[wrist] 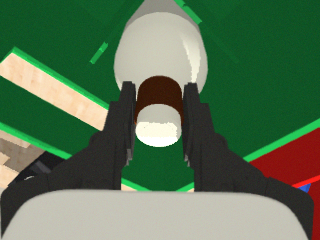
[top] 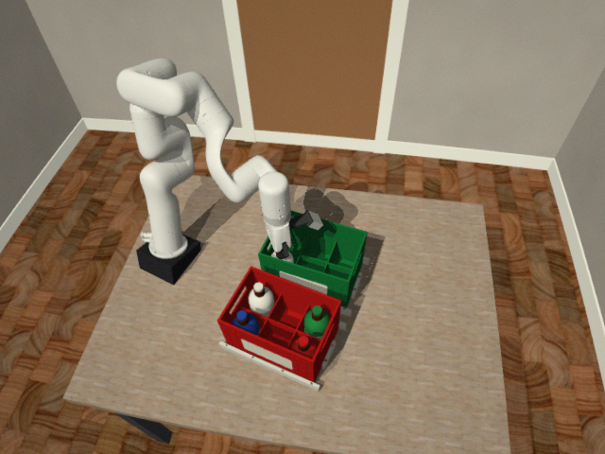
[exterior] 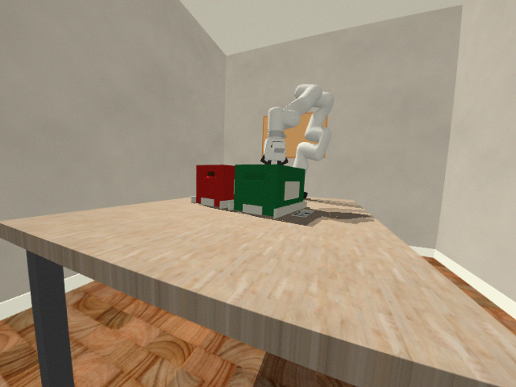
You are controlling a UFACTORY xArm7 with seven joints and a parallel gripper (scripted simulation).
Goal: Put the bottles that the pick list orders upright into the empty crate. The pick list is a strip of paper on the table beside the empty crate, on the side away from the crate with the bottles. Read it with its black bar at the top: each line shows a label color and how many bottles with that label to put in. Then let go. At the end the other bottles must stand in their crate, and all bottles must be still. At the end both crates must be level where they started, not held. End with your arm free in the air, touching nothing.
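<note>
My gripper is now 5 cm past the white-labelled bottle, 13 cm to the left of it and 7 cm above it. Also, from my hand: green crate 10 cm ahead, 1 cm to the left, 8 cm below; red crate 2 cm ahead, 21 cm to the right, 8 cm below; green-labelled bottle 11 cm ahead, 20 cm to the right, 7 cm below.
</note>
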